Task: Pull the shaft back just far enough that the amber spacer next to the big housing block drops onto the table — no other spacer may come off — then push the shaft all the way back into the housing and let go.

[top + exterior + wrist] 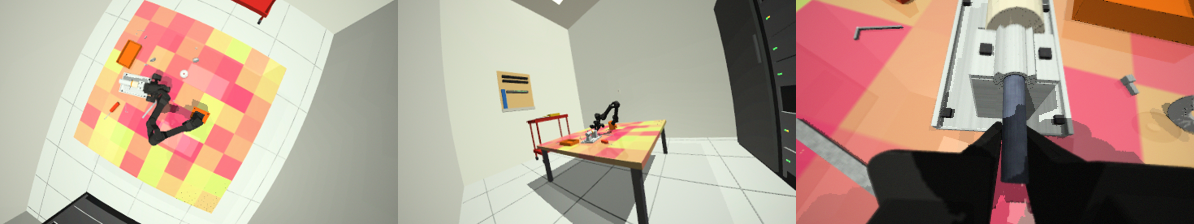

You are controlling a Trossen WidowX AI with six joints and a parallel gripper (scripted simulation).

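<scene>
My gripper tip is now 60 mm short of the dark blue-grey shaft, 10 mm to the right of it and 20 mm below it. Also, from my gripper tip: amber spacer: 110 mm ahead, 20 mm to the left, 20 mm above; then cream spacer: 70 mm ahead, 10 mm to the left, 20 mm above; then grey flat bar: 60 mm behind, 140 mm to the left, 50 mm below.
</scene>
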